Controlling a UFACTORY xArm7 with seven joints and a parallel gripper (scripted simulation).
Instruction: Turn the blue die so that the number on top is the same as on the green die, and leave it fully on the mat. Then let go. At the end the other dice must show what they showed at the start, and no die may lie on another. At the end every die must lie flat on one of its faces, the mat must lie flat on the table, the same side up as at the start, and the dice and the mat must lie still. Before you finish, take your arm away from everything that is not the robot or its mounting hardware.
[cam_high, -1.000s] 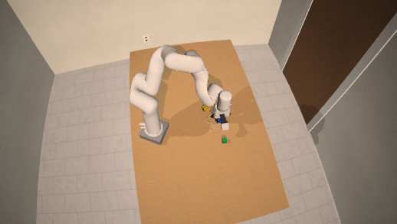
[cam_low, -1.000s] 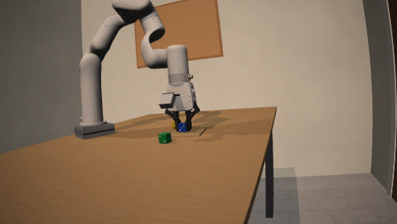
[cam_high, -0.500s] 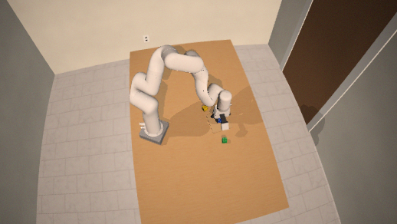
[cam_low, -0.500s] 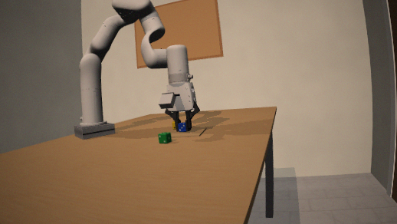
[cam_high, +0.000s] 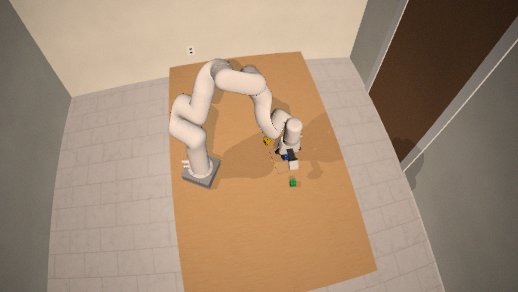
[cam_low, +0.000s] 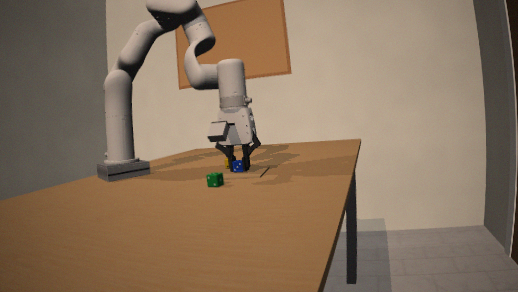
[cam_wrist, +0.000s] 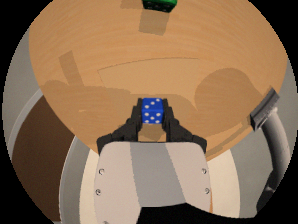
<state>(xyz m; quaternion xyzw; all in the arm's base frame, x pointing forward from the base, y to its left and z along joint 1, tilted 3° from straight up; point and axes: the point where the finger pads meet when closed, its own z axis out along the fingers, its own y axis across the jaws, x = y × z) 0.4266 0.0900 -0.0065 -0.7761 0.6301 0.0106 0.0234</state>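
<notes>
My hand is 10 mm above the blue die. Round my hand: green die 30 mm ahead, 150 mm to the right, 10 mm below; then yellow die 100 mm behind, 90 mm to the left, 10 mm below.
</notes>
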